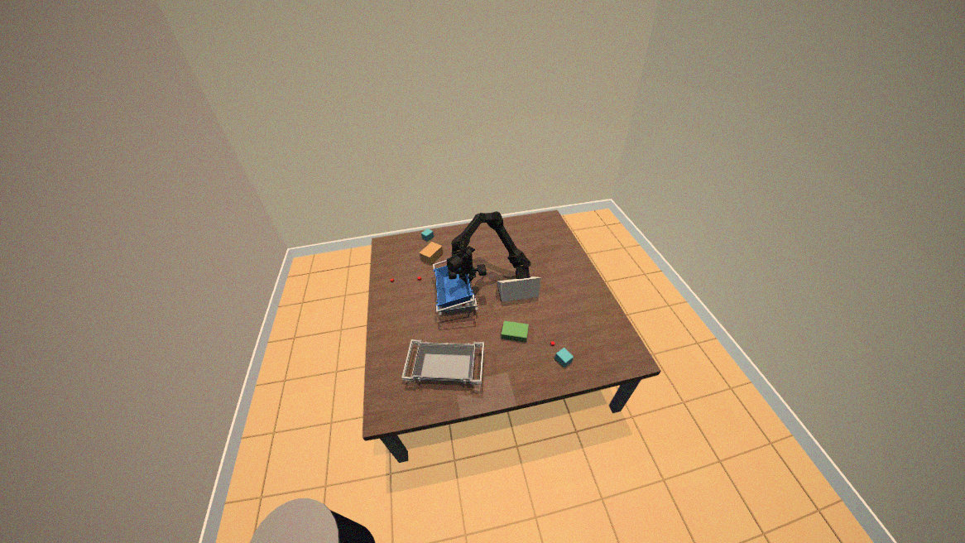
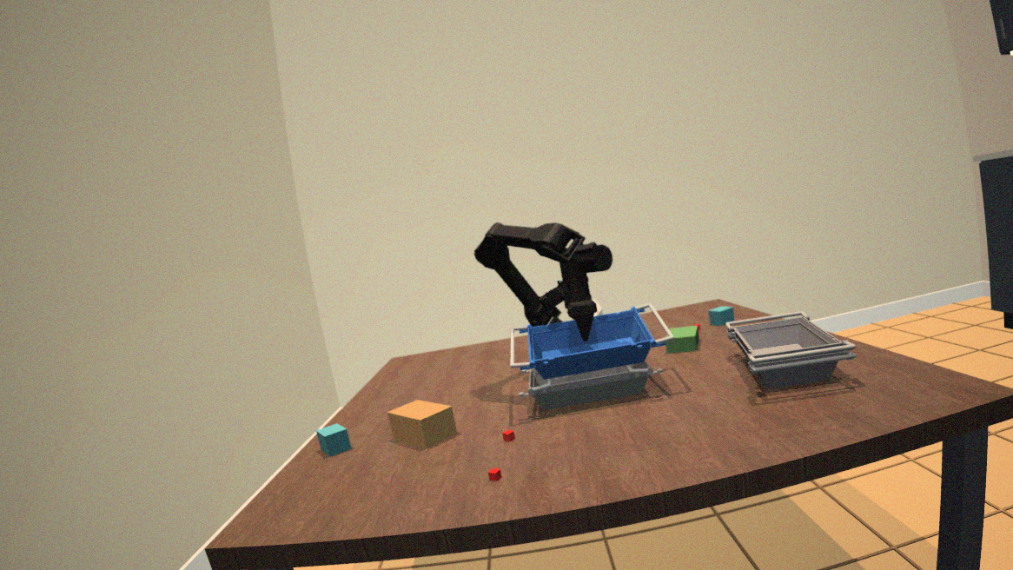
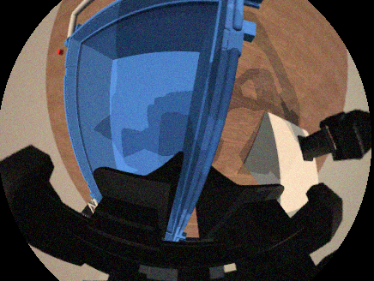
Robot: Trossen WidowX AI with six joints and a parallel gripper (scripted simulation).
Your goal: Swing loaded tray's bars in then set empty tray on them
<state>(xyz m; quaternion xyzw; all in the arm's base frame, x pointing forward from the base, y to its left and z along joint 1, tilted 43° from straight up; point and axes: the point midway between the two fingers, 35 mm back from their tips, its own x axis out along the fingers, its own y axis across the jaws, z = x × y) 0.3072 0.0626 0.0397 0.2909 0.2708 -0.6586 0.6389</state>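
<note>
My gripper tip is now 80 mm short of the blue tray and 20 mm below it. Also, from my gripper tip: orange block 370 mm to the right, 170 mm ahead, 80 mm below; then green block 280 mm to the left, 180 mm behind, 90 mm below.
</note>
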